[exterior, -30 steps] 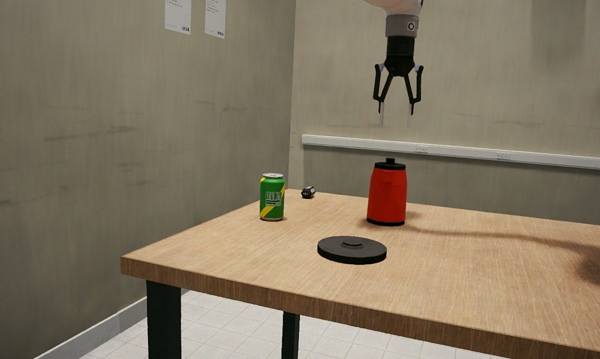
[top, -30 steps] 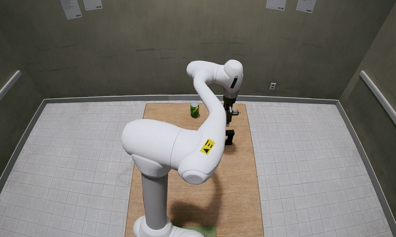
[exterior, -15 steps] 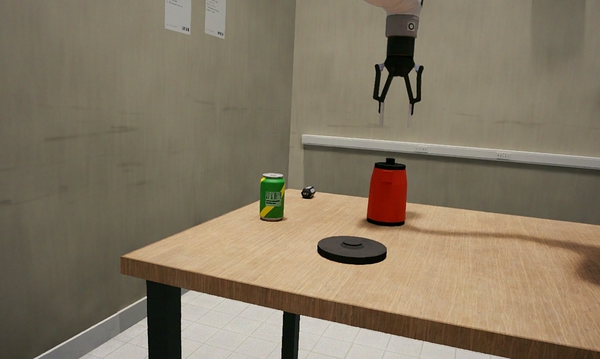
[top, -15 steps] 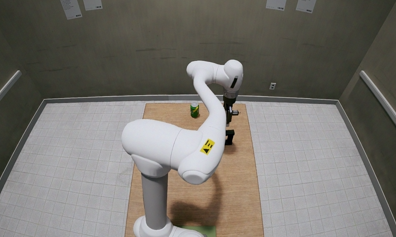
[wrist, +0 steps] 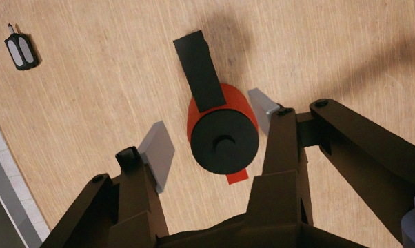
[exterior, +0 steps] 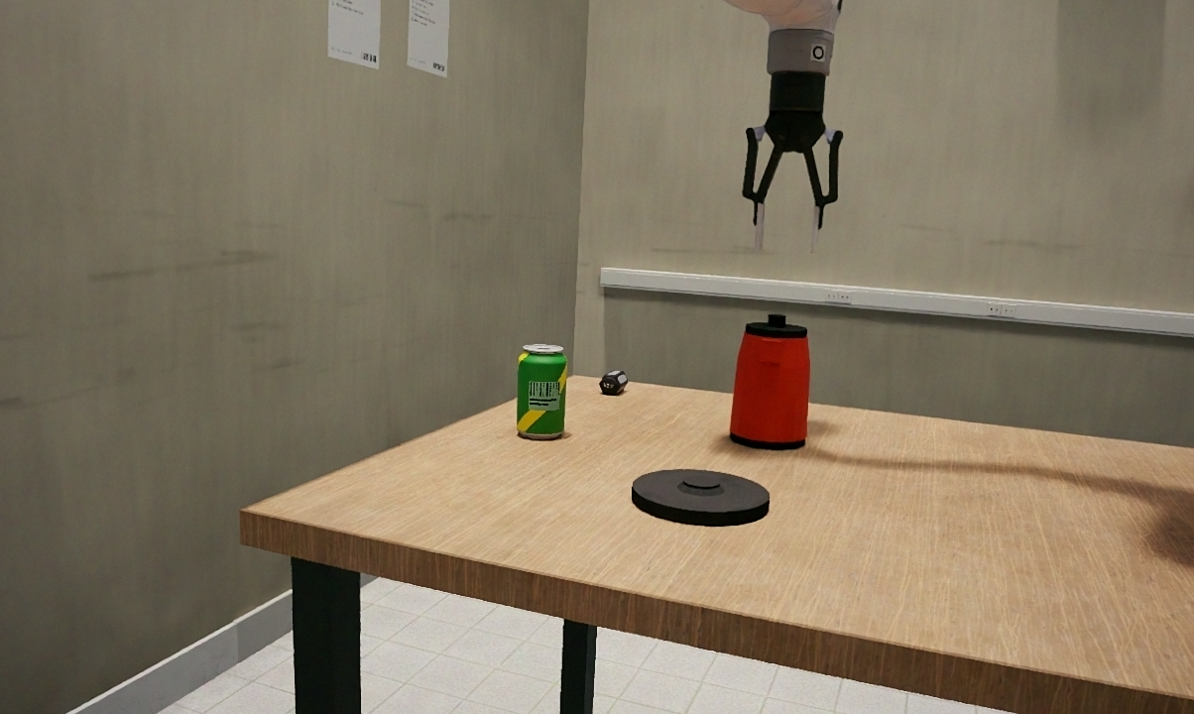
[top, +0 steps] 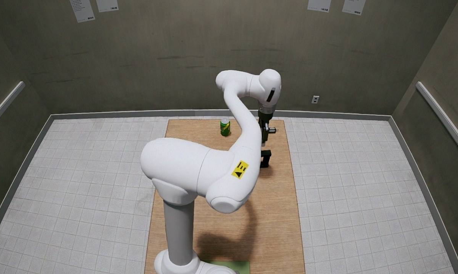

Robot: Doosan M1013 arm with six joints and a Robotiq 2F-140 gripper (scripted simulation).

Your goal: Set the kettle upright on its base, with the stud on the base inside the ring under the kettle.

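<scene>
My gripper is now 3 cm to the right of the red kettle and 20 cm above it. The rest, counted from my hand: round black base 1 cm ahead, 38 cm to the left, 28 cm below; then can 28 cm ahead, 20 cm to the left, 23 cm below.
</scene>
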